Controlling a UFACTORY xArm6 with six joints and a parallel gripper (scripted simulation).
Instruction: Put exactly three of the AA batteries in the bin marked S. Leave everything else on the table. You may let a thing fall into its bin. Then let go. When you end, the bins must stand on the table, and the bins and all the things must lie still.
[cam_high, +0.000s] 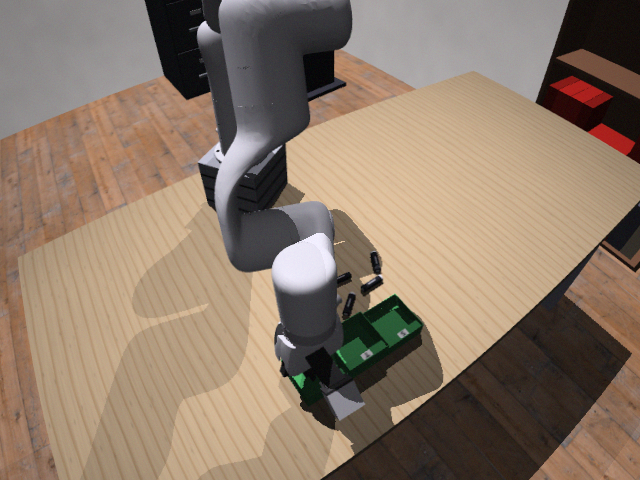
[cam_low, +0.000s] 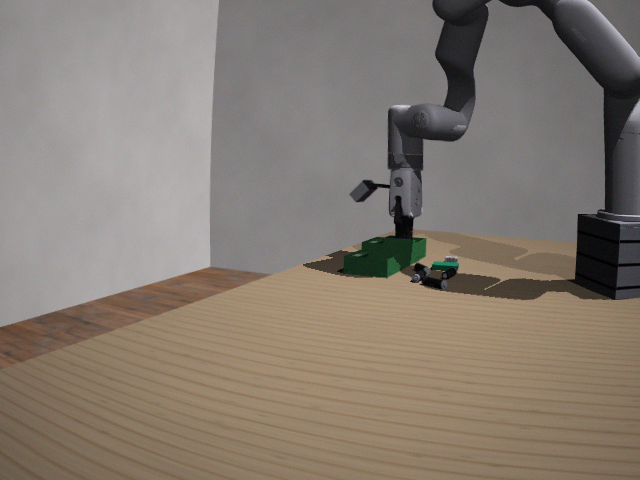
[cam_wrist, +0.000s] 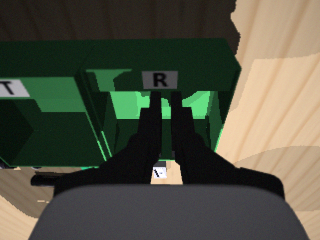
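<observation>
The green bin marked S is 10 mm ahead of my hand, 90 mm to the left of it and 10 mm below it. From my hand the other things lie so: flat green block 100 mm behind, 90 mm to the left, 30 mm below; then small white block 110 mm behind, 20 mm to the left, 30 mm below.
</observation>
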